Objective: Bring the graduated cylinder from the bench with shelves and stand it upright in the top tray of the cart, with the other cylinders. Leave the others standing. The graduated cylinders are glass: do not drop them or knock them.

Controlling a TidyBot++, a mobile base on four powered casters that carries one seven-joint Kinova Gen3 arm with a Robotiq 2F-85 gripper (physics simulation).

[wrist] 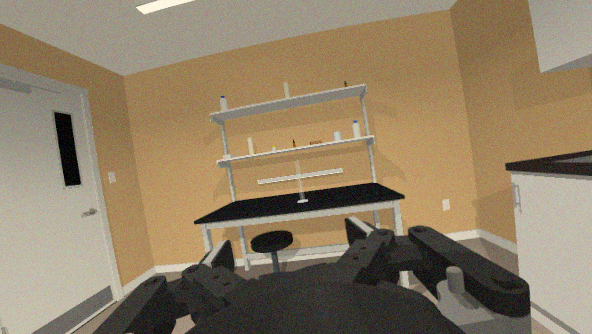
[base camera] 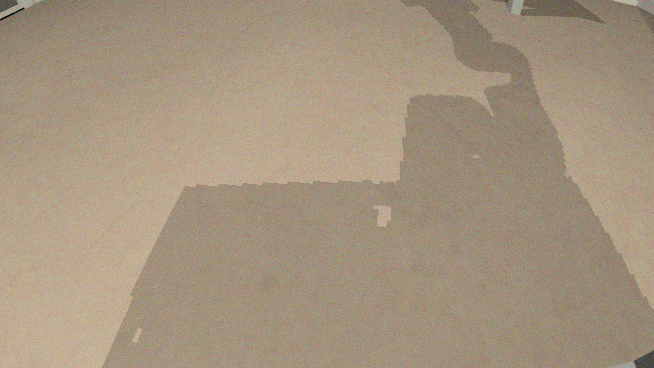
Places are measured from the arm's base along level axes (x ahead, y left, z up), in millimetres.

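Where they show: gripper, between the fingertips: (wrist: pixel 290 241).
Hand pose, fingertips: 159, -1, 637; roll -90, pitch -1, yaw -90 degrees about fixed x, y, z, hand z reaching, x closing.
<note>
After its pixels a point has its place, as x, y, z.
The graduated cylinder (wrist: pixel 301 193) @(1671, -137, 435), thin, pale and see-through on a light foot, stands upright on the black top of the bench with shelves (wrist: pixel 260 209), near its middle, across the room in the wrist view. Its upper part shows against the wall and a pale horizontal bar. My gripper (wrist: pixel 290 241) @(159, -1, 637) is open, with no object between its fingers, and is well short of the bench. The cart and its cylinders do not show in either view.
A black round stool (wrist: pixel 271 241) stands before the bench. Bottles and small items stand on the two shelves. A white door (wrist: pixel 37 200) @(1603, 1863, 702) is at left, a white cabinet with a dark counter (wrist: pixel 555 225) @(786, -1202, 226) at right. A pale leg (base camera: pixel 516 6) @(1351, -741, -364) shows at the base view's top right.
</note>
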